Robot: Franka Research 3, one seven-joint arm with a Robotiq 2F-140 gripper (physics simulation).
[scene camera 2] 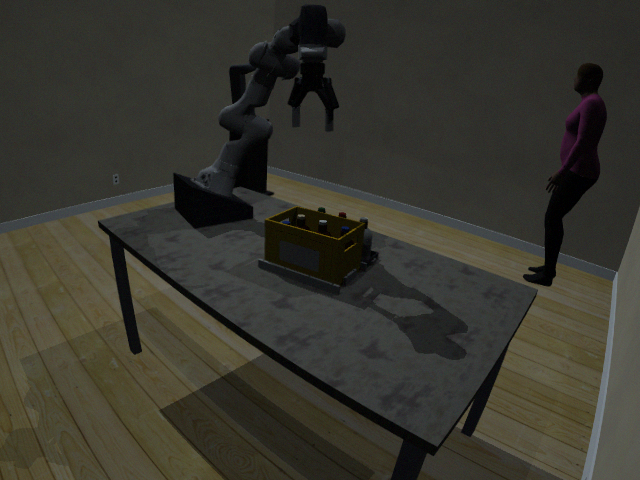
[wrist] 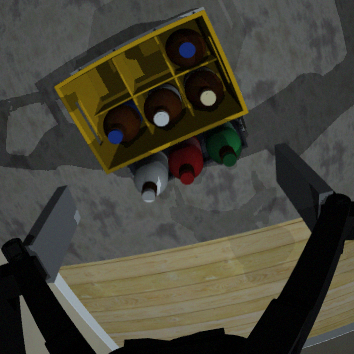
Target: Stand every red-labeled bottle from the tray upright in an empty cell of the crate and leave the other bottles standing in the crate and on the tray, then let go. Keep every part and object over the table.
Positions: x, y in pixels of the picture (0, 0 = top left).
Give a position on a cream-capped bottle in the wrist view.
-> At 203, 88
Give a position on a green bottle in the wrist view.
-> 223, 145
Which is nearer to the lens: the blue-capped bottle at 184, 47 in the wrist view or the grey-white bottle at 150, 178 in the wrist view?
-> The blue-capped bottle.
